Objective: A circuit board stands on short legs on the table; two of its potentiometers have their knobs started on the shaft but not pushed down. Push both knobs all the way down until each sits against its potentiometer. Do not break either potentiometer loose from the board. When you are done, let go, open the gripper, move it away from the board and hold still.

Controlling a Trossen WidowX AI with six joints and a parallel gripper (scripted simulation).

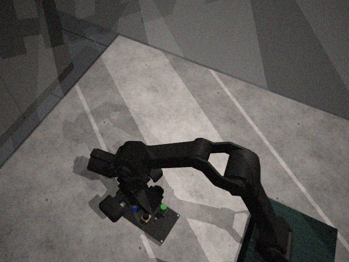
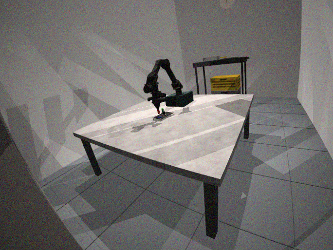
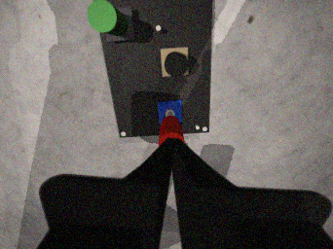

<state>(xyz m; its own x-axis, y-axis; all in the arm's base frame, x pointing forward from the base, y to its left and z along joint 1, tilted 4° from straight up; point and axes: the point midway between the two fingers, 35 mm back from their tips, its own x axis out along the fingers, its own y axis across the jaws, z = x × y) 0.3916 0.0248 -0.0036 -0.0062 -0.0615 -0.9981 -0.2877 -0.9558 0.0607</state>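
My gripper tip is now 90 mm past the green knob, 40 mm above it and 30 mm to the left of it. Also, from my gripper tip: red knob: 10 mm below.
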